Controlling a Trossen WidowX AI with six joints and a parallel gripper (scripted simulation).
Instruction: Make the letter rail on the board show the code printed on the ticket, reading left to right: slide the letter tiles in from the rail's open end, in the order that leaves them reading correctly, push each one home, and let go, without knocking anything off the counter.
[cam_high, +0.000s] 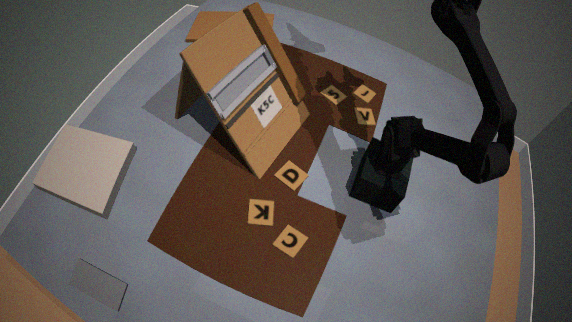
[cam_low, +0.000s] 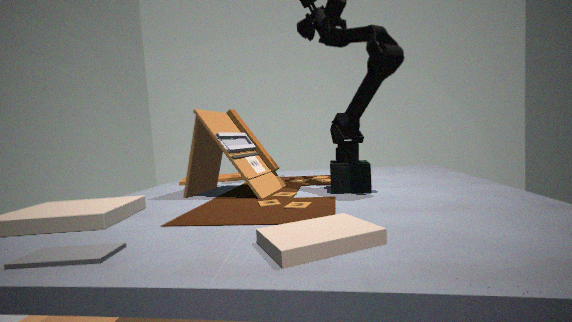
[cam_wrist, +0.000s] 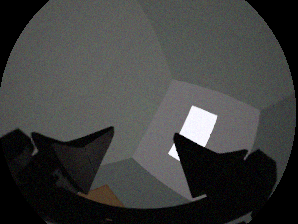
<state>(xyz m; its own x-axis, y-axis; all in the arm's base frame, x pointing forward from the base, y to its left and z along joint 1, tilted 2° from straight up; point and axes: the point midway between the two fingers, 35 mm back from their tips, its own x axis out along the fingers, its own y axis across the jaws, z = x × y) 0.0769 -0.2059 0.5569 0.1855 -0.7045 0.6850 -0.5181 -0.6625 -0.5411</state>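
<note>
Now: the white ticket 250 mm ahead of my gripper tip, 140 mm to the left of it and 580 mm below it. The rest, counted from my gripper tip: thin grey plate: 520 mm ahead, 670 mm to the left, 680 mm below; then brown mat: 140 mm ahead, 180 mm to the left, 680 mm below; then beige block: 700 mm ahead, 400 mm to the left, 660 mm below.
</note>
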